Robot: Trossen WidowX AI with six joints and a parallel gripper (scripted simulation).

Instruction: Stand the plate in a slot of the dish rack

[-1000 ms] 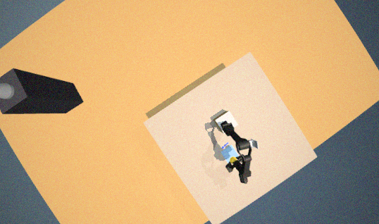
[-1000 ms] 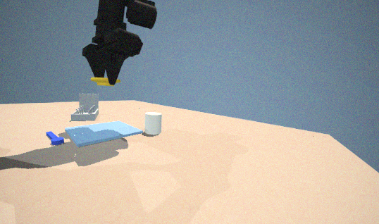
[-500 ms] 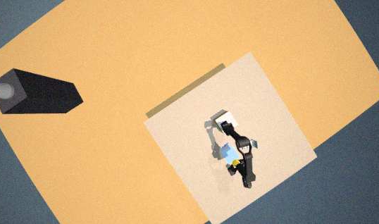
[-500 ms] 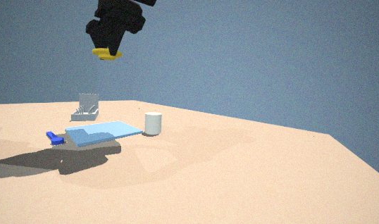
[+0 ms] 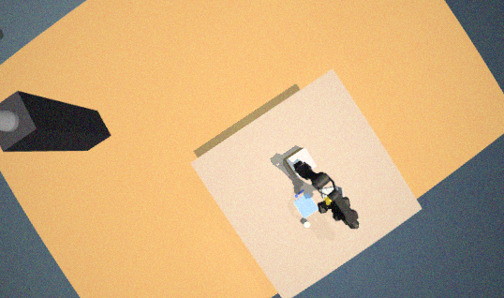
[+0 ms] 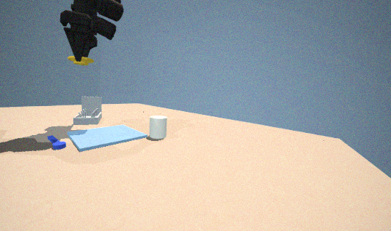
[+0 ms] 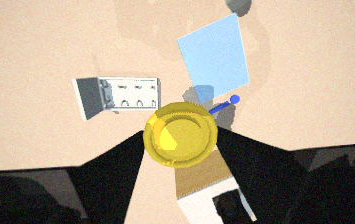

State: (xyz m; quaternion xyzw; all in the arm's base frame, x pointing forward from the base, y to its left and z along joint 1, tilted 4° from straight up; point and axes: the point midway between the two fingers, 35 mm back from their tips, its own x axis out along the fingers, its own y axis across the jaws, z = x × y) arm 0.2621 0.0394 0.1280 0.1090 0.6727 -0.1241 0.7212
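My gripper tip is 16 cm above the grey dish rack, 9 cm to the right of it and 4 cm short of it. Round my gripper tip: blue spoon: 18 cm below, 12 cm to the right, 7 cm behind; light blue mat: 18 cm below, 12 cm to the right, 3 cm ahead; yellow plate: 1 cm above.
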